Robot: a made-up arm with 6 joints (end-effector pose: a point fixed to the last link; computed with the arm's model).
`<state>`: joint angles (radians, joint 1 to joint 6).
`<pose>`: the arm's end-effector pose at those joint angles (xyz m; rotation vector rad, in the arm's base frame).
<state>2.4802 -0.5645 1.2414 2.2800 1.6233 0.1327</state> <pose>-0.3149 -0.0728 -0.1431 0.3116 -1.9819 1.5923</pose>
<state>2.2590 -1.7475 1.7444 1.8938 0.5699 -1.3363</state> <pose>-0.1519 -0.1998 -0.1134 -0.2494 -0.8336 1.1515</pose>
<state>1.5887 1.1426 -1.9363 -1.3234 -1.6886 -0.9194</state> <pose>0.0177 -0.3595 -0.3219 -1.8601 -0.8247 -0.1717</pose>
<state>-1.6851 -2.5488 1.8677 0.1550 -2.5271 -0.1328</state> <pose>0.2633 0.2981 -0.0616 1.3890 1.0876 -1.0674</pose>
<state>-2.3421 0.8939 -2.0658 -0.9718 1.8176 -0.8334</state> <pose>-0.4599 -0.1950 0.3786 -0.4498 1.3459 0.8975</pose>
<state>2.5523 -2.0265 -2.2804 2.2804 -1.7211 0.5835</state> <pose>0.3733 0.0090 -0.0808 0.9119 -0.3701 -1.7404</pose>
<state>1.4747 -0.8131 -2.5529 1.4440 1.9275 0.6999</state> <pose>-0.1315 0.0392 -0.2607 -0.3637 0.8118 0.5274</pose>
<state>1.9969 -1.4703 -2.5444 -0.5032 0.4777 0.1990</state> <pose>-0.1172 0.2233 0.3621 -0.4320 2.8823 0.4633</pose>
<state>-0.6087 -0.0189 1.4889 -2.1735 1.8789 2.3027</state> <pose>0.0127 0.3319 0.1102 -0.5869 1.1319 2.8147</pose>
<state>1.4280 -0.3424 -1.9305 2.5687 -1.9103 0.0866</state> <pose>0.3444 0.0763 0.1544 -1.4751 -2.1746 0.2666</pose>
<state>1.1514 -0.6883 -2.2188 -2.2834 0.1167 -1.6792</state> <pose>0.1233 -0.1653 -0.2877 -0.2170 -0.9045 1.8281</pose>
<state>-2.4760 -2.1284 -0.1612 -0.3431 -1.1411 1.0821</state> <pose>-0.6206 0.1560 -0.0462 0.5171 1.0296 1.1041</pose>
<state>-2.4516 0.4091 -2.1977 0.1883 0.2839 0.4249</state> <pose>-0.2622 0.0664 0.3167 -0.8333 2.7389 -0.3375</pose>
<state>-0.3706 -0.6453 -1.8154 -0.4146 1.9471 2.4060</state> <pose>-0.2610 0.2052 0.2501 0.6959 1.6668 -1.1808</pose>
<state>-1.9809 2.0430 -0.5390 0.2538 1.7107 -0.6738</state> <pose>-0.2506 -0.3465 -0.2822 -0.8170 -0.8135 1.0031</pose>
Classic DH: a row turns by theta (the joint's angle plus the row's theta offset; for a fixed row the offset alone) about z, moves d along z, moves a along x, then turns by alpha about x. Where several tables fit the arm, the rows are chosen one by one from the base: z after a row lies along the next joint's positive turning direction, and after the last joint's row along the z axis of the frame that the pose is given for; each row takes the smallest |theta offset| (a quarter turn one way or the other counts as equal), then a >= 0, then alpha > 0; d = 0 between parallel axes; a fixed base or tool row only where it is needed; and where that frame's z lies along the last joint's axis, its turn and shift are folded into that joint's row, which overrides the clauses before.
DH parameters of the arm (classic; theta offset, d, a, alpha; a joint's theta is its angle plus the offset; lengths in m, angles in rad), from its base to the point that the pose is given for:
base (fixed): -1.5708 0.0896 0 1.5708
joint 1: -0.8251 0 -0.1586 3.1416
joint 2: -0.8251 -0.1225 -0.1801 -1.5708
joint 3: 0 0.1309 -0.0056 1.5708
joint 4: -1.5708 -0.2192 0.0415 -1.5708
joint 5: -1.5708 -0.2001 0.0949 -1.5708
joint 6: -0.8582 0 -0.1468 0
tool (fixed): 0.8582 -0.2641 0 0

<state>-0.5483 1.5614 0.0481 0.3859 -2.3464 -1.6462</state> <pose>-0.6670 -0.2397 0.6080 0.0881 1.0734 1.1377</pose>
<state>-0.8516 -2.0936 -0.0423 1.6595 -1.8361 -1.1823</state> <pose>-0.6393 0.2331 0.1431 -0.7911 1.6997 -0.4312</pose>
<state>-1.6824 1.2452 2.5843 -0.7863 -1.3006 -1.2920</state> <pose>0.2894 -0.3407 0.7408 1.3484 -1.9217 -1.6203</pose>
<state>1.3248 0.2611 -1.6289 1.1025 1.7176 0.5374</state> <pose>-0.2097 0.3399 -0.1308 0.4869 -0.3522 0.9563</pose>
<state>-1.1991 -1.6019 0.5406 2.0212 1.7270 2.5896</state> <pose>-0.2045 -0.1369 0.0782 -1.2311 -1.2560 0.1642</pose>
